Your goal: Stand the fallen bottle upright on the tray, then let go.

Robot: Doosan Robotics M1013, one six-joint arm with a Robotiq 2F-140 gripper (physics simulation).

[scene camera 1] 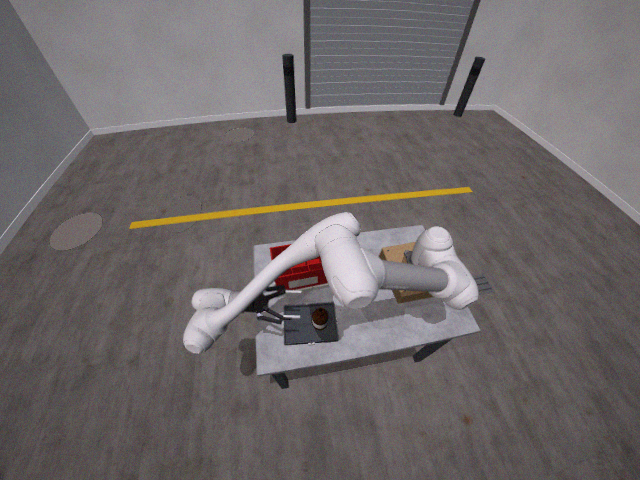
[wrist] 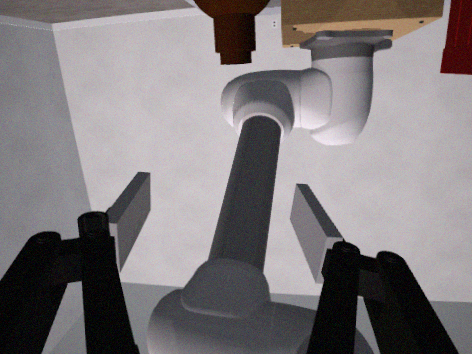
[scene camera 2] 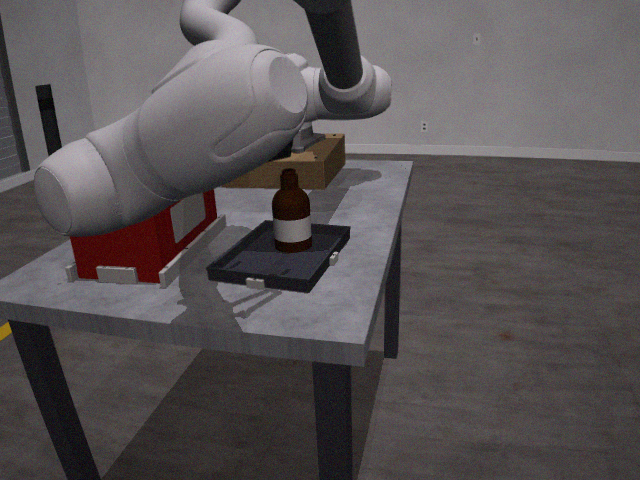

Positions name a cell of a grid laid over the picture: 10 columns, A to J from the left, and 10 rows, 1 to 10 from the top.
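The gripper (scene camera 1: E7) can be seen in the wrist view as well, where the gripper (wrist: E6) shows again. There is also a brown bottle (scene camera 2: E5).
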